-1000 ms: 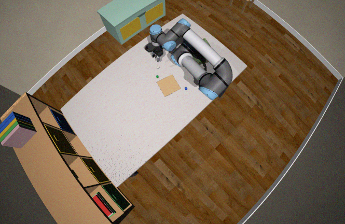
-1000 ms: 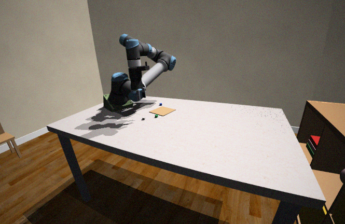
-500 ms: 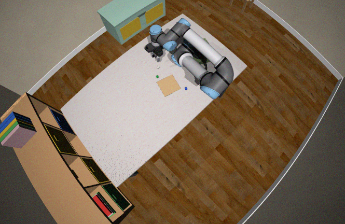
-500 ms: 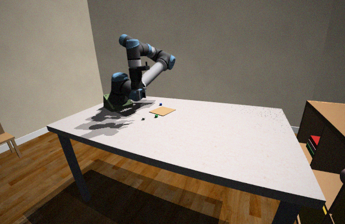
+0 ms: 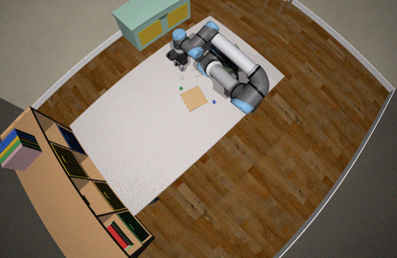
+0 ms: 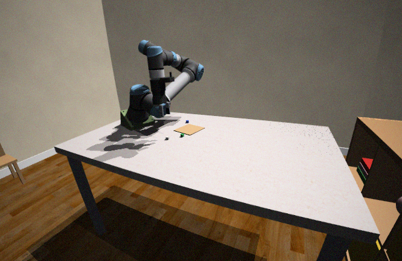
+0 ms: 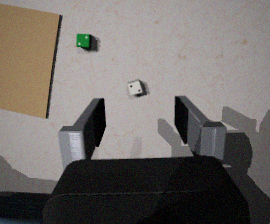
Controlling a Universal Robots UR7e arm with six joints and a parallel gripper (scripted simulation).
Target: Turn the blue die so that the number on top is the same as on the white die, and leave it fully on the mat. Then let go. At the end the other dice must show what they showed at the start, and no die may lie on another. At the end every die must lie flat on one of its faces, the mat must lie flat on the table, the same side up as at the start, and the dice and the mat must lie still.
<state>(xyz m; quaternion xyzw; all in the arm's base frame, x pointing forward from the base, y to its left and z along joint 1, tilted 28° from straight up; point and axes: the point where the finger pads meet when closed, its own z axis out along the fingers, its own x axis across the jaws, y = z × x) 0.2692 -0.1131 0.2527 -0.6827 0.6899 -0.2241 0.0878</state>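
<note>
The white die lies 1 cm behind my hand and 15 cm below it. Round my hand: green die 6 cm ahead, 6 cm to the left, 15 cm below; then blue die 2 cm behind, 29 cm to the left, 15 cm below; then tan mat 5 cm ahead, 18 cm to the left, 16 cm below.
</note>
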